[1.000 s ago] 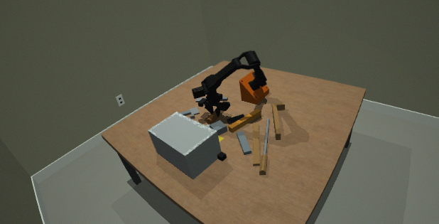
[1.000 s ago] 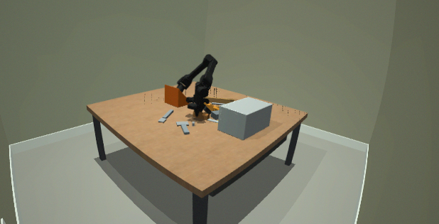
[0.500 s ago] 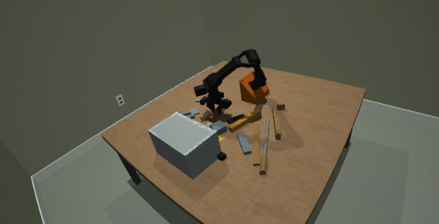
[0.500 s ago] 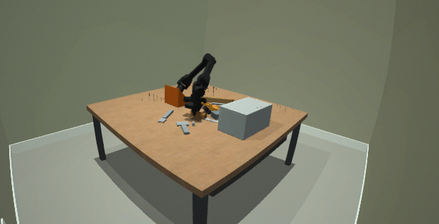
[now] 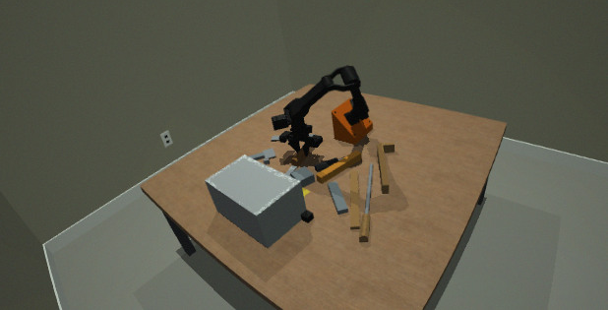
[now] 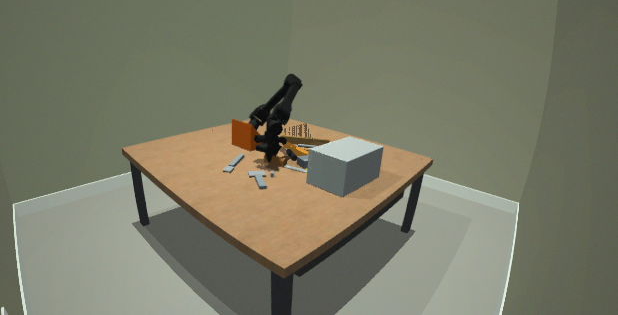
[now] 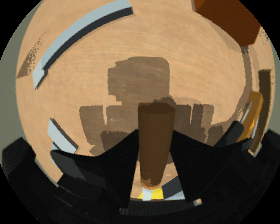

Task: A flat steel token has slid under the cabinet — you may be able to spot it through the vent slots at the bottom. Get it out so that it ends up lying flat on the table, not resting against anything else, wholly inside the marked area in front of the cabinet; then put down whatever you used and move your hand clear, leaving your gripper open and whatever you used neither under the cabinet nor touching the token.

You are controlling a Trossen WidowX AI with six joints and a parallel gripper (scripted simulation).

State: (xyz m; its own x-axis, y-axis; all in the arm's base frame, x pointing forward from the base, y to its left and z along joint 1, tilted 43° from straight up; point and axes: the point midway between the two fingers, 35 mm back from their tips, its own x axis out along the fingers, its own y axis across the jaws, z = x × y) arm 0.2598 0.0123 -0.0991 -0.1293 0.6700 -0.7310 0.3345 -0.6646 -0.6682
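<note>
Right now the grey block is 120 mm ahead of my gripper tip, 130 mm to the left of it and 10 mm above it. Round my gripper tip: wooden stick: 70 mm ahead, 360 mm to the left; then orange bar: 30 mm behind, 200 mm to the left, 10 mm above; then grey t-piece: 120 mm ahead, 160 mm to the right.
</note>
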